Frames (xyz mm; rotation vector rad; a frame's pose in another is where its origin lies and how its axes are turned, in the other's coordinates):
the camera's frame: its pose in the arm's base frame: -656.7 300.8 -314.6 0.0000 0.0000 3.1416
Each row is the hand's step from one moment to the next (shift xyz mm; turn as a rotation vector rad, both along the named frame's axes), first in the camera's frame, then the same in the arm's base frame.
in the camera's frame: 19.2 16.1 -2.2 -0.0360 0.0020 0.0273
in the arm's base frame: -19.2 -16.1 -2.2 0.0360 -0.0020 0.0273
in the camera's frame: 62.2 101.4 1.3 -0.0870 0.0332 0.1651
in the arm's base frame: -62.2 -101.4 1.3 0.0870 -0.0332 0.1651
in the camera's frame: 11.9 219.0 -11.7 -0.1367 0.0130 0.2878
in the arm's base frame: -11.9 -219.0 -11.7 0.1367 -0.0130 0.2878
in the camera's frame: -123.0 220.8 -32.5 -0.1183 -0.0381 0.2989
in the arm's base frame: 123.0 -220.8 -32.5 0.1183 0.0381 0.2989
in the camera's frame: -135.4 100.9 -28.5 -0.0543 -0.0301 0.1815
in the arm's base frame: 135.4 -100.9 -28.5 0.0543 0.0301 0.1815
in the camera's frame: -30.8 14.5 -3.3 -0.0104 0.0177 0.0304
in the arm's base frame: 30.8 -14.5 -3.3 0.0104 -0.0177 0.0304
